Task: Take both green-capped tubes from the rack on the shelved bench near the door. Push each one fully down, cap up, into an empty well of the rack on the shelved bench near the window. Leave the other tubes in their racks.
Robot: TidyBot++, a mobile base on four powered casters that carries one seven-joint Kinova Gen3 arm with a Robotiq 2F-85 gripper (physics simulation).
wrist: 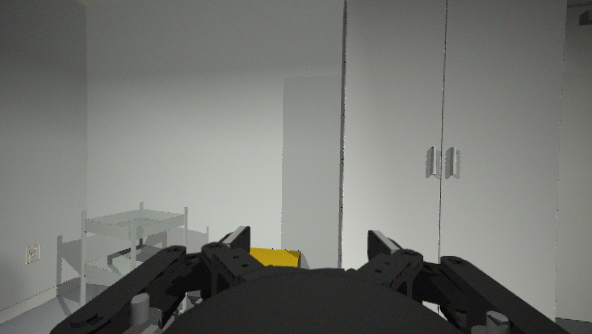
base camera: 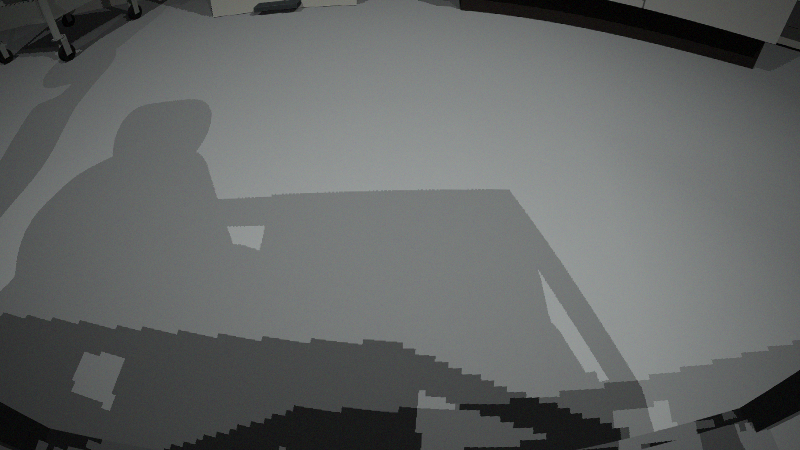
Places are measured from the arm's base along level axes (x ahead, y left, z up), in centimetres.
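Pixels of known places: gripper, fingertip midpoint: point(wrist: 308, 241).
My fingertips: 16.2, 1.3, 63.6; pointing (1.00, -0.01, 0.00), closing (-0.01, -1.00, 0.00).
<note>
Behind a point stands the place of what it marks, as x, y, z.
My gripper point(wrist: 308, 241) {16.2, 1.3, 63.6} is open in the wrist view, its two fingers wide apart with no object between them. It points across the room toward a wall and a tall cabinet. The green-capped tubes, the two racks and the two shelved benches do not show in the base camera view or the wrist view.
A tall white cabinet point(wrist: 392, 100) {107.7, -40.8, 101.5} stands at the right in the wrist view. A wheeled cart point(wrist: 83, 250) {123.9, 134.5, 14.8} point(base camera: 50, 19) {110.4, 92.5, -25.9} stands at the left. A yellow object point(wrist: 277, 257) {143.6, 19.4, 5.3} shows low beyond the fingers. A dark-based cabinet point(base camera: 615, 38) {110.1, -60.0, -39.6} lies at the upper right; shadows cross the floor.
</note>
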